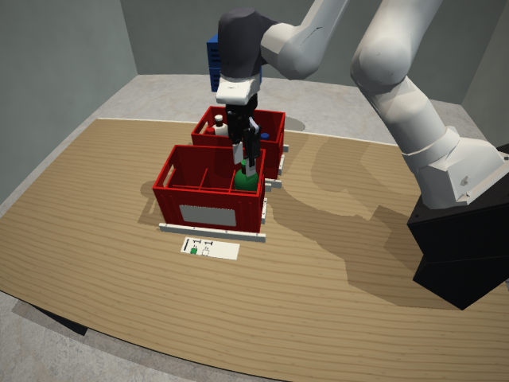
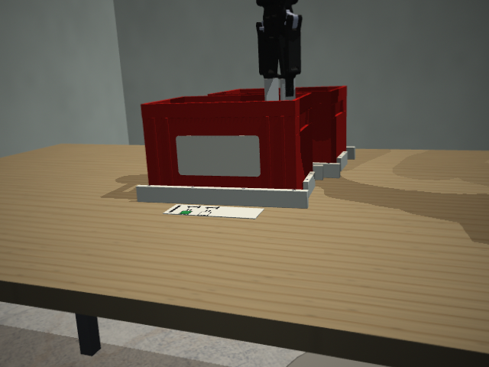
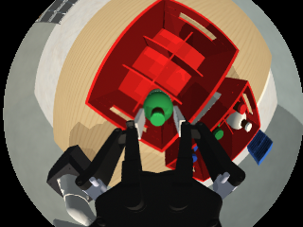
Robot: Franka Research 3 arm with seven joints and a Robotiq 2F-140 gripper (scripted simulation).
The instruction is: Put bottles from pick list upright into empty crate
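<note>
Now: the white-label bottle 260 mm to the right of my hand, 80 mm below it and 50 mm ahead of it. Also, from my hand: blue-capped bottle: 120 mm to the right, 80 mm below, 80 mm behind; pick list: 170 mm below, 150 mm to the left, 130 mm ahead; red-capped bottle: 190 mm to the right, 80 mm below, 80 mm ahead.
</note>
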